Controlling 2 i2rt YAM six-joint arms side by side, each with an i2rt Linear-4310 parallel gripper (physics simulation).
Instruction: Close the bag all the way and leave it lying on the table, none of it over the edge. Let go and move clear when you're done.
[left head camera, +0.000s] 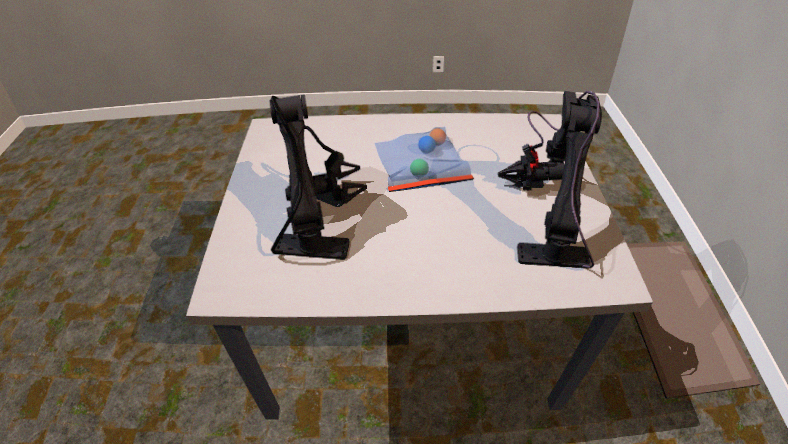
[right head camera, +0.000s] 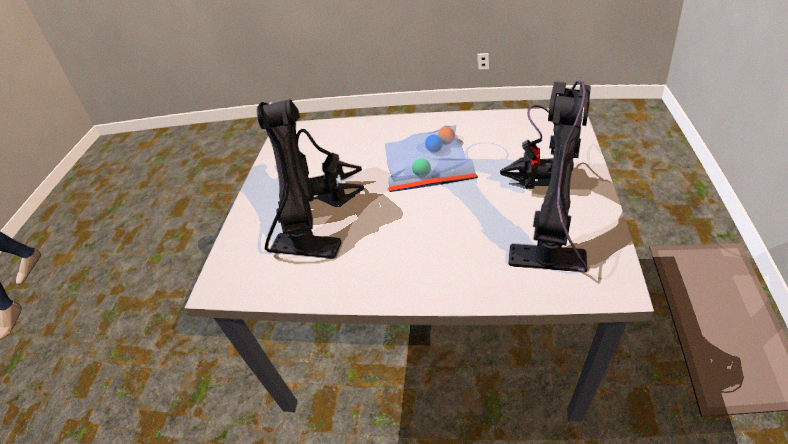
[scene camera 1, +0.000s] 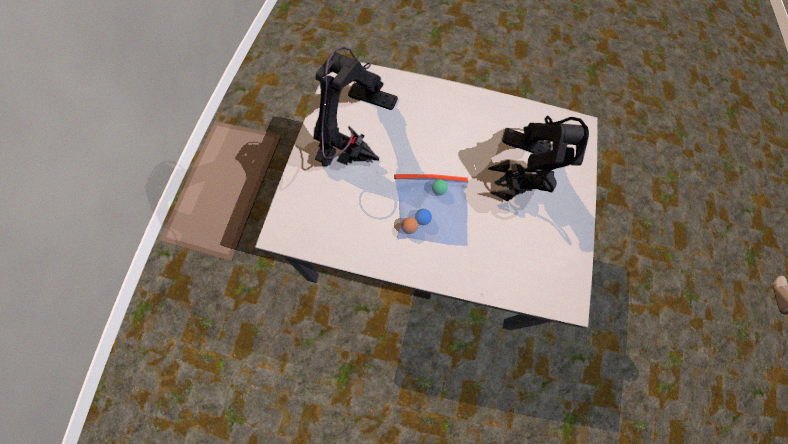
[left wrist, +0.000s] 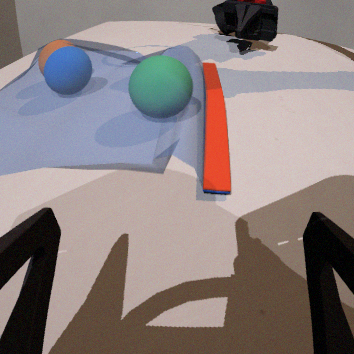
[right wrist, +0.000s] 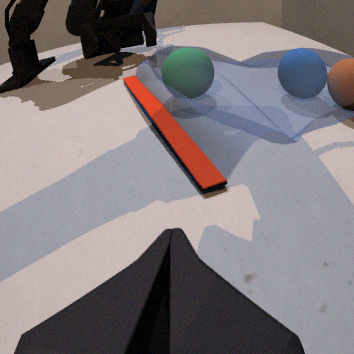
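A see-through blue bag (left head camera: 398, 157) (right head camera: 403, 157) (scene camera 1: 452, 226) (left wrist: 30, 135) lies on the table, away from its edges. A red strip (left head camera: 430, 183) (right head camera: 432, 182) (scene camera 1: 430, 177) (left wrist: 218, 140) (right wrist: 175, 135) runs along its near edge in the head views, with a dark blue layer under it; how far it is sealed I cannot tell. Green (left head camera: 419, 167) (scene camera 1: 439, 186), blue (left head camera: 426, 143) (scene camera 1: 423, 216) and orange (left head camera: 437, 135) (scene camera 1: 409, 225) balls show at the bag. My left gripper (left head camera: 362, 177) (left wrist: 179, 224) is open and empty, beside the strip's left end. My right gripper (left head camera: 499, 174) (right wrist: 173, 241) is shut and empty, to the strip's right.
The white table (left head camera: 413, 264) (scene camera 1: 518, 264) carries both arm bases (left head camera: 325, 247) (left head camera: 556, 254). The bag's far edge lies near the table's back edge in the head views. A translucent brown panel (left head camera: 694, 330) (scene camera 1: 209, 187) shows beside the table at floor level.
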